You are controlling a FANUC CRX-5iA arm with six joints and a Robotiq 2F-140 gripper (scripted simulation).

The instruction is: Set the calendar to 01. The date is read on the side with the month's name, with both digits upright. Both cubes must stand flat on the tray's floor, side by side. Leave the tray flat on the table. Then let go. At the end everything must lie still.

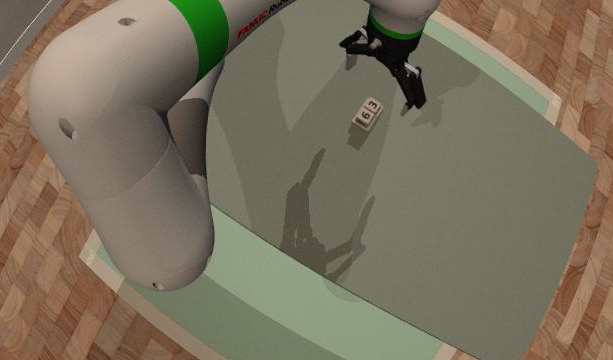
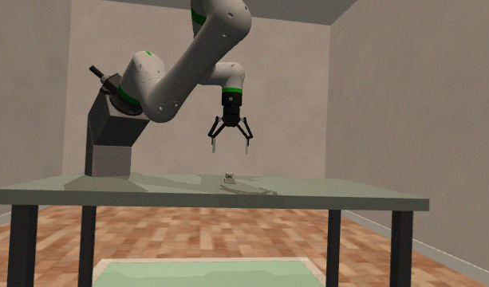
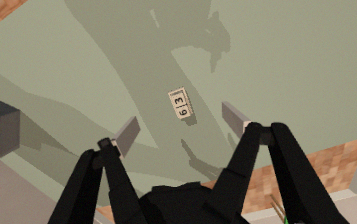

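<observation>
Right now the calendar tray is 13 cm below my hand and 2 cm to the right of it.
</observation>
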